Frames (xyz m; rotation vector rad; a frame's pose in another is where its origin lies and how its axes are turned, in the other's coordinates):
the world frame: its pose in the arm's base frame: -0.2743 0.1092 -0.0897 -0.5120 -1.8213 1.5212
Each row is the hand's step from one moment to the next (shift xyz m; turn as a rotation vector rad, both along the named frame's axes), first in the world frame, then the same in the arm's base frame.
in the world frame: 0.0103 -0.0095 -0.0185 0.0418 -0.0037 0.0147
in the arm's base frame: 0.0077 0.0176 0.0131 -0.0385 0.0178 0.0134
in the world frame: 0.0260 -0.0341 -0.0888 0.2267 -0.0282 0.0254
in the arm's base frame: 0.0511 0.0710 0.0455 -0.1683 0.1320 0.0843
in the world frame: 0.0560 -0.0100 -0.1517 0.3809 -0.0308 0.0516
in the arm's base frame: 0.0731 0.1405 0.0342 -0.2914 0.2195 0.1250
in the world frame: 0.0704 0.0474 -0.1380 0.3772 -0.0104 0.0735
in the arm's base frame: 0.0458 0.1543 -0.0183 -0.3074 0.2066 0.1029
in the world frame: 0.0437 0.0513 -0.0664 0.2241 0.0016 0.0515
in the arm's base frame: 0.0116 0.0876 -0.0337 -0.1893 0.1192 0.0531
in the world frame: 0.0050 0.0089 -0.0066 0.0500 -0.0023 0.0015
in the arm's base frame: 0.0002 0.0100 -0.0068 -0.0347 0.0328 0.0151
